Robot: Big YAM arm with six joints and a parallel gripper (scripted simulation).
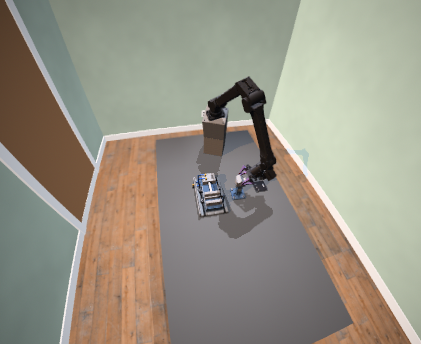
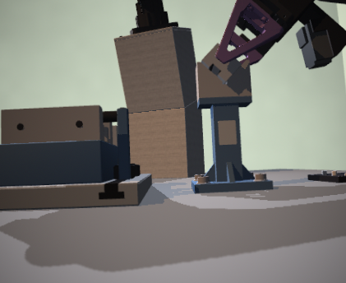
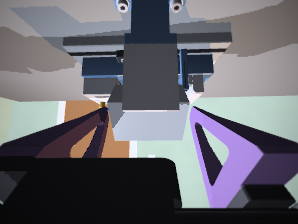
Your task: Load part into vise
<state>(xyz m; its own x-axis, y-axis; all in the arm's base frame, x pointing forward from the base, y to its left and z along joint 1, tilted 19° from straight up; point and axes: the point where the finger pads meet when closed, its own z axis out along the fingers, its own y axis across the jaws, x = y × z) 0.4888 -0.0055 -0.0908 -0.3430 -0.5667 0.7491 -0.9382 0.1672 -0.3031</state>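
My gripper is now 10 mm to the left of the part and 10 mm above it. From my hand the other things lie so: dark work stop rod 150 mm to the right, 70 mm below, 30 mm ahead; moving jaw 190 mm to the right, 80 mm below, 10 mm behind; air cylinder rod 180 mm to the right, 80 mm below, 60 mm behind.
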